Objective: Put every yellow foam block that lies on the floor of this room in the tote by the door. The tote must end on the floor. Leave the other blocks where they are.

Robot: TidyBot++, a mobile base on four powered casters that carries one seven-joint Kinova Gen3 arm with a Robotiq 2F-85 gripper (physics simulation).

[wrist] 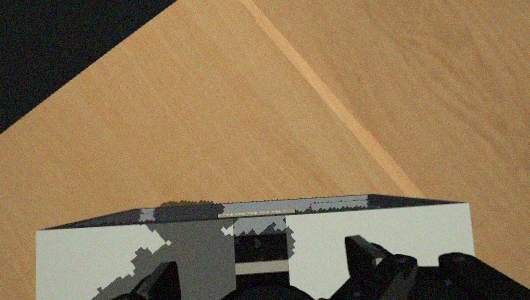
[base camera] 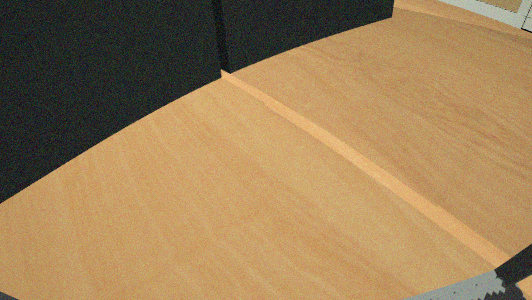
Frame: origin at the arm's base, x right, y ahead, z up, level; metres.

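Where they show: gripper, between the fingertips: (wrist: 263, 267).
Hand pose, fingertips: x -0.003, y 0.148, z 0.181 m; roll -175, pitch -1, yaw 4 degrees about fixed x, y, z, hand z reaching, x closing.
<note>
After its pixels a point has its place.
My gripper (wrist: 263, 267) @(z 0.181, x -0.003, y 0.148 m) is open, with its two black fingers wide apart at the bottom of the wrist view and no block between them. The fingers show over the white and grey top of my own base (wrist: 420, 225) @(z -0.014, x 0.187, y 0.129 m). No yellow foam block shows in either view, and the tote does not show. The gripper does not show in the base camera view.
A large black piece of furniture (base camera: 105, 65) @(z -0.240, x -0.283, y 0.577 m) (wrist: 60, 45) @(z -0.281, x -0.390, y 0.497 m) with a vertical gap stands at the left. A pale strip (base camera: 345, 150) (wrist: 325, 92) crosses the wooden floor (base camera: 200, 200) @(z -0.397, x -0.088, y 0.364 m) (wrist: 175, 125) @(z -0.397, x -0.183, y 0.338 m) diagonally. A white frame edge (base camera: 487, 11) @(z -0.361, x 1.633, y 1.608 m) shows at the far upper right.
</note>
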